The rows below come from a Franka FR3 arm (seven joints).
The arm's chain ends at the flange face. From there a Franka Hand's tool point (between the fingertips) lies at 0.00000 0.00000 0.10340 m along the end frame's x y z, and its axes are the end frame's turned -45 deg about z.
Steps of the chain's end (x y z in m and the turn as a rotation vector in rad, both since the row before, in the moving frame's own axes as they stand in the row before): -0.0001 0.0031 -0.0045 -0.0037 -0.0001 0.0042; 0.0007 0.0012 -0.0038 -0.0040 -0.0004 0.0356; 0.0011 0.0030 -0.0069 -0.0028 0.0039 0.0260; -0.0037 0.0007 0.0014 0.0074 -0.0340 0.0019; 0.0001 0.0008 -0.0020 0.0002 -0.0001 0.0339
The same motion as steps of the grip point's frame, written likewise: -0.0025 0.0024 -0.0045 -0.0025 -0.0027 0.0042; -0.0007 0.0016 -0.0038 -0.0025 -0.0031 0.0356; -0.0013 0.0034 -0.0069 -0.0047 0.0008 0.0260; -0.0051 -0.0051 0.0013 0.0293 -0.0188 0.0019; -0.0005 0.0006 -0.0020 0.0002 0.0001 0.0339
